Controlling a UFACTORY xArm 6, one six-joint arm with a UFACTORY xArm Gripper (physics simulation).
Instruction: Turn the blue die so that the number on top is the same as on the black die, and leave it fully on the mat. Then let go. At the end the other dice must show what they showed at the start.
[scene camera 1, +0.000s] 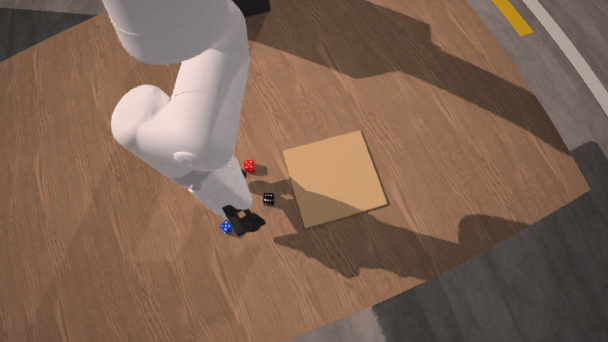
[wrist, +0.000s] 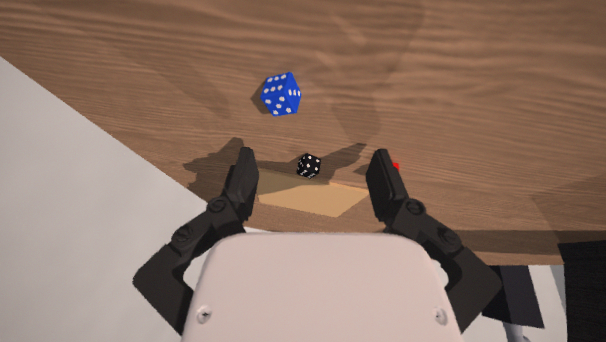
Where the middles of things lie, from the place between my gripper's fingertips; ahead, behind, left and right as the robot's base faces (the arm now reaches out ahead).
I see my gripper 2 cm short of the blue die (wrist: 281, 95), 5 cm to the left of it and 1 cm above it. The rest, counted from my hand: tan mat (scene camera 1: 334, 178) (15 cm to the left, 2 cm below).
